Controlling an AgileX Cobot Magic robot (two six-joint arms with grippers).
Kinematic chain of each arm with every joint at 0, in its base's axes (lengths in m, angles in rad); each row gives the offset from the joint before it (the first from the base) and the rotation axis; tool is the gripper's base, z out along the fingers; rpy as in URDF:
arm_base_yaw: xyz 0 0 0.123 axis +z
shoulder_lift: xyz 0 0 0 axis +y
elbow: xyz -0.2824 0 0.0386 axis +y
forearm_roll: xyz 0.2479 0 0.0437 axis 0.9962 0 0.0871
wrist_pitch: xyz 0 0 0 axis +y
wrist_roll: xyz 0.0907 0 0.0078 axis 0.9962 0 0.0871
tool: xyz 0 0 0 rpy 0 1.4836 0
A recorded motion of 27 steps. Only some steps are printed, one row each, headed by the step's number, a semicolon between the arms.
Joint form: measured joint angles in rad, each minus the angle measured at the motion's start. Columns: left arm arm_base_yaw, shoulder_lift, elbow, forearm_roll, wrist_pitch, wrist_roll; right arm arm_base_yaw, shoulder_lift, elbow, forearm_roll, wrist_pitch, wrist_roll.
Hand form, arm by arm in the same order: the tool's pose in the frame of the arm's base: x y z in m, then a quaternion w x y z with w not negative. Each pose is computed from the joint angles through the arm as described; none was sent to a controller.
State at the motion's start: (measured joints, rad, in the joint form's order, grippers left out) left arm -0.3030 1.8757 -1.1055 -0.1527 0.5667 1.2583; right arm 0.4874 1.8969 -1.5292 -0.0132 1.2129 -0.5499
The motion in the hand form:
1: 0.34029 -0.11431 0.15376 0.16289 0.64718 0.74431 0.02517; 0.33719 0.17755 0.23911 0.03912 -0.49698 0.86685 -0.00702
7: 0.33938 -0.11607 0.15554 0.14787 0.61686 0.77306 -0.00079; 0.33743 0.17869 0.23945 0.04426 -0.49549 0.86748 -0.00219
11: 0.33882 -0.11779 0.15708 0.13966 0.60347 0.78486 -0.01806; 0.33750 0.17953 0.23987 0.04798 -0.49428 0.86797 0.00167
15: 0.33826 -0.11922 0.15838 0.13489 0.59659 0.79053 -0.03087; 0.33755 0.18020 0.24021 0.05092 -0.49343 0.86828 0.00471
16: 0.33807 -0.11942 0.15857 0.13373 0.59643 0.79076 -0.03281; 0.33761 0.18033 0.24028 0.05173 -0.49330 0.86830 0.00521
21: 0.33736 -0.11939 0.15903 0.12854 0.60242 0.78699 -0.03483; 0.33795 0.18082 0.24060 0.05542 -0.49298 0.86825 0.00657
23: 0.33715 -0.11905 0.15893 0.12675 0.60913 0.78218 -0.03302; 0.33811 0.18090 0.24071 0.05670 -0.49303 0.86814 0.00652
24: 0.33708 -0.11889 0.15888 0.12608 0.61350 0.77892 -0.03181; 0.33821 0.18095 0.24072 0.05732 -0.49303 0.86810 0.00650
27: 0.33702 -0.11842 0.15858 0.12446 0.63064 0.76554 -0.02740; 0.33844 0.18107 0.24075 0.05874 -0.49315 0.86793 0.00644
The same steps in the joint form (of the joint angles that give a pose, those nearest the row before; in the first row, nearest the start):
1: 0.0001 0.0006 -0.0027 -0.0015 0.0077 -0.0135; 0.0000 -0.0001 0.0000 0.0010 -0.0011 0.0000
7: 0.0008 0.0056 -0.0236 -0.0293 0.0699 -0.0816; 0.0000 -0.0009 0.0000 0.0115 -0.0104 -0.0001
11: 0.0013 0.0086 -0.0374 -0.0557 0.1087 -0.1019; 0.0000 -0.0018 0.0000 0.0199 -0.0166 -0.0002
15: 0.0018 0.0100 -0.0463 -0.0785 0.1351 -0.1062; 0.0000 -0.0026 0.0000 0.0265 -0.0216 -0.0006
16: 0.0018 0.0102 -0.0475 -0.0816 0.1401 -0.1052; 0.0000 -0.0027 0.0000 0.0277 -0.0230 -0.0007
21: 0.0018 0.0101 -0.0506 -0.0804 0.1555 -0.0935; 0.0000 -0.0034 0.0000 0.0308 -0.0296 -0.0012
23: 0.0018 0.0101 -0.0506 -0.0753 0.1585 -0.0806; 0.0000 -0.0036 0.0000 0.0308 -0.0320 -0.0015
24: 0.0018 0.0101 -0.0506 -0.0727 0.1594 -0.0715; 0.0000 -0.0036 0.0000 0.0308 -0.0332 -0.0015
27: 0.0018 0.0106 -0.0506 -0.0650 0.1612 -0.0330; 0.0000 -0.0036 0.0000 0.0308 -0.0361 -0.0019

